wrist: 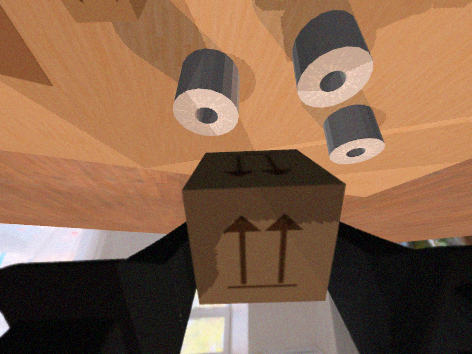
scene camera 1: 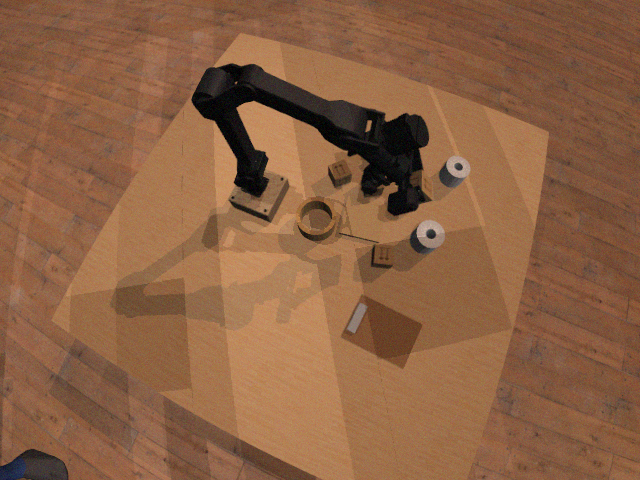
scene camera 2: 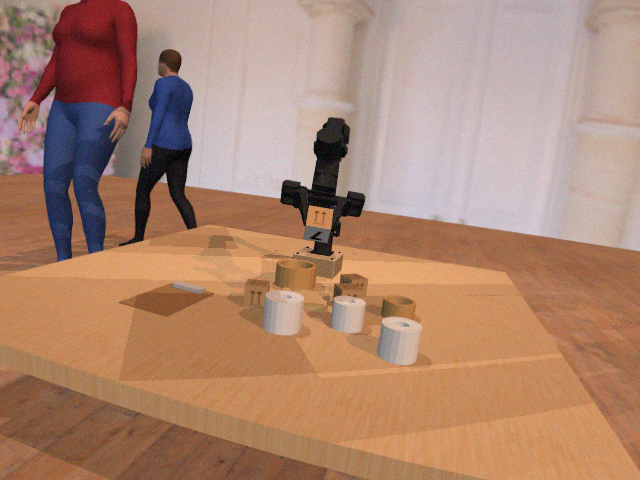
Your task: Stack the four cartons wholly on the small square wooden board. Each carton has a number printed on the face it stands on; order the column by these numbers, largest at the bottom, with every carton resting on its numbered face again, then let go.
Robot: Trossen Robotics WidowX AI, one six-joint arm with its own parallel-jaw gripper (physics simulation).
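Where they show: gripper, between the fingertips: (wrist: 253, 216) (scene camera 1: 423, 190) (scene camera 2: 318, 227); arm's base, origin of its link: (scene camera 1: 255, 184) (scene camera 2: 322, 252).
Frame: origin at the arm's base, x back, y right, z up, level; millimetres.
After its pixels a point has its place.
Note:
My gripper (scene camera 1: 419, 184) @(x -438, y -90, z 152 mm) (scene camera 2: 319, 219) @(x -438, y -90, z 152 mm) (wrist: 253, 216) @(x -438, y -90, z 152 mm) is shut on a brown carton (scene camera 1: 424, 187) @(x -433, y -77, z 185 mm) (scene camera 2: 320, 217) @(x -439, y -93, z 174 mm) (wrist: 264, 250) @(x -402, y -82, z 174 mm), high above the table. The carton is tilted, and its grey numbered face (scene camera 2: 316, 234) @(x -440, y -89, z 136 mm) shows an upside-down 7 in scene camera 2. One carton (scene camera 1: 339, 172) @(x -212, y -137, z -3 mm) (scene camera 2: 355, 280) @(x -238, y -155, z -5 mm) stands near the far side of the wooden board (scene camera 1: 360, 225) @(x -329, y -22, z -45 mm); another carton (scene camera 1: 382, 256) @(x -417, y 52, z -3 mm) (scene camera 2: 256, 292) @(x -446, y 35, z -18 mm) stands by its near edge. A third carton (scene camera 2: 347, 290) @(x -343, y -155, z -4 mm) shows partly behind a roll in scene camera 2; the arm hides it in scene camera 1. Their numbers are hidden.
White rolls (scene camera 1: 427, 236) @(x -522, y -69, z -41 mm) (scene camera 2: 282, 312) @(x -556, y -68, z -9 mm) (wrist: 332, 60) stand beyond the cartons. A large wooden ring (scene camera 1: 300, 223) @(x -176, y 57, z 2 mm) (scene camera 2: 295, 279) @(x -259, y 2, z -26 mm) lies between board and arm base; a smaller ring (scene camera 2: 398, 310) @(x -348, y -282, z -28 mm) lies behind the rolls. A brown clipboard (scene camera 1: 390, 330) @(x -517, y 221, z -54 mm) (scene camera 2: 155, 303) @(x -549, y 232, z -55 mm) lies on the table. Two people stand behind.

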